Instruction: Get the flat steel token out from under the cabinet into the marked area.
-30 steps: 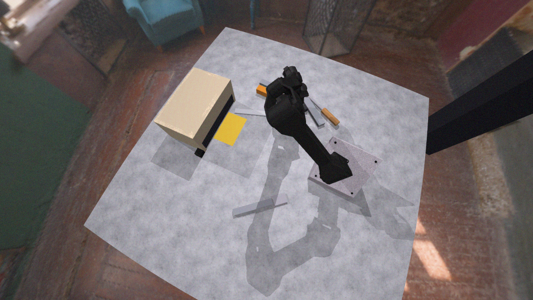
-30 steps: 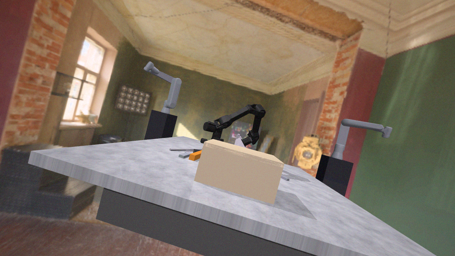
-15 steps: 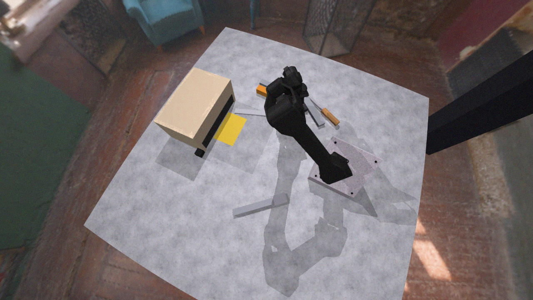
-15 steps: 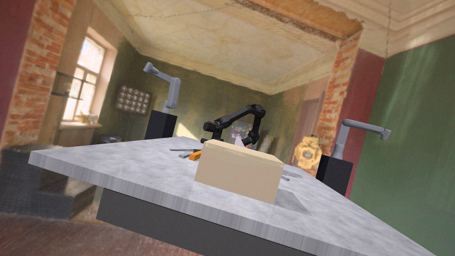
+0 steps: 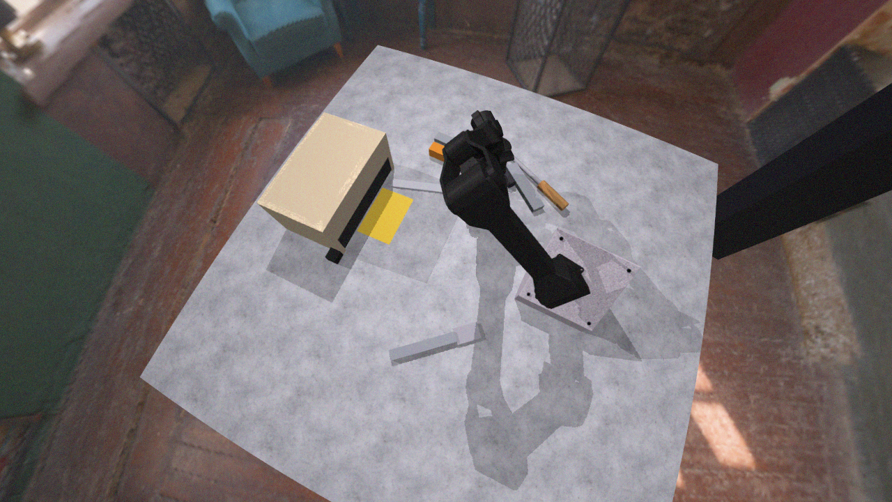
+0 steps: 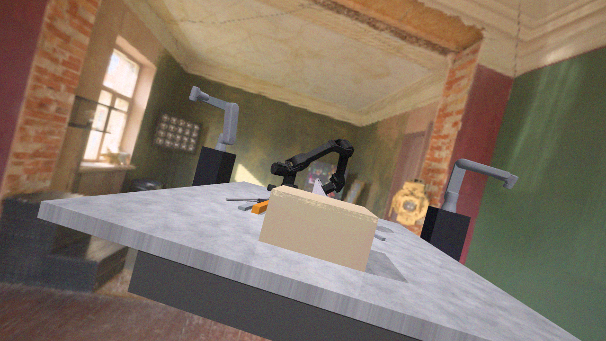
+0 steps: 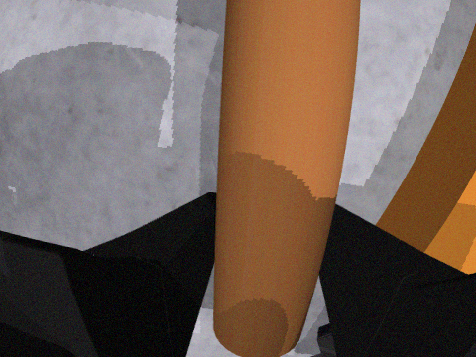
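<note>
The orange bar is 10 cm ahead of my gripper tip, 5 cm to the right of it and 1 cm above it. Also, from my gripper tip: flat grey token (34 cm ahead, 19 cm to the left); grey bar (8 cm behind, 8 cm to the right); black-handled tool (2 cm ahead, 11 cm to the right).
</note>
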